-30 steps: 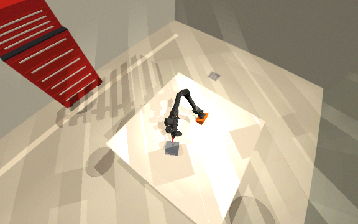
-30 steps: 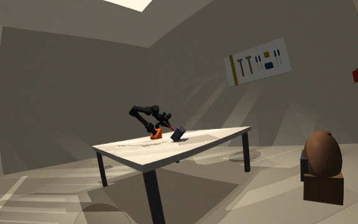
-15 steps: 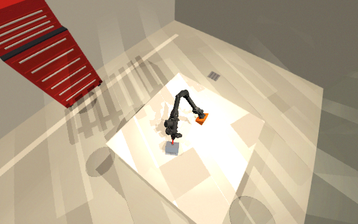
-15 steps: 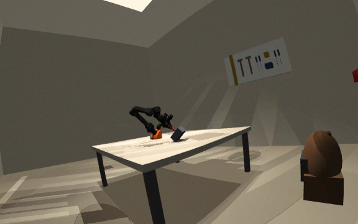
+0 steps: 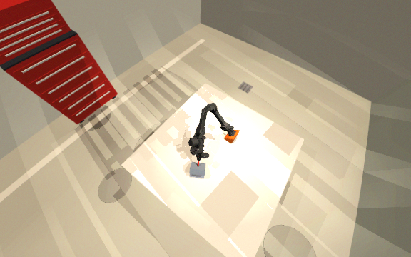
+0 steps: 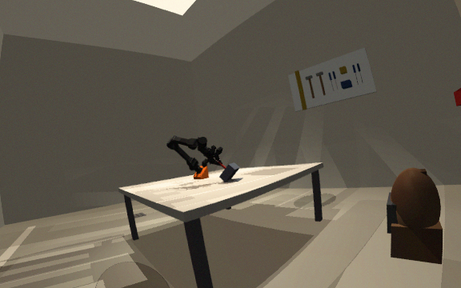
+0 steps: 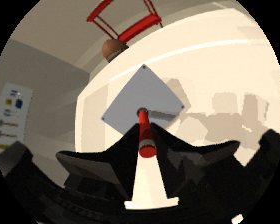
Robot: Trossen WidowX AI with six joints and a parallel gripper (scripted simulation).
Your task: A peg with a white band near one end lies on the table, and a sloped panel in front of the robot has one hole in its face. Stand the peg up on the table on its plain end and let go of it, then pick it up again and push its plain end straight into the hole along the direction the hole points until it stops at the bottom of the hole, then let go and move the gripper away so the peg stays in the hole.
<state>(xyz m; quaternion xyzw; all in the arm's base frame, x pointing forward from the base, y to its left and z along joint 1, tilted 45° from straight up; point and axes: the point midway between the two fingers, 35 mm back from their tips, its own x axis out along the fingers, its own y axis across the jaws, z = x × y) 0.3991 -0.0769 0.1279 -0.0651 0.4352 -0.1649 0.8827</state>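
Right now my gripper tip is 50 mm short of the grey sloped panel, 20 mm to the right of it and 60 mm above it. From my gripper tip the other things lie so: red peg (10 mm behind, 10 mm above).
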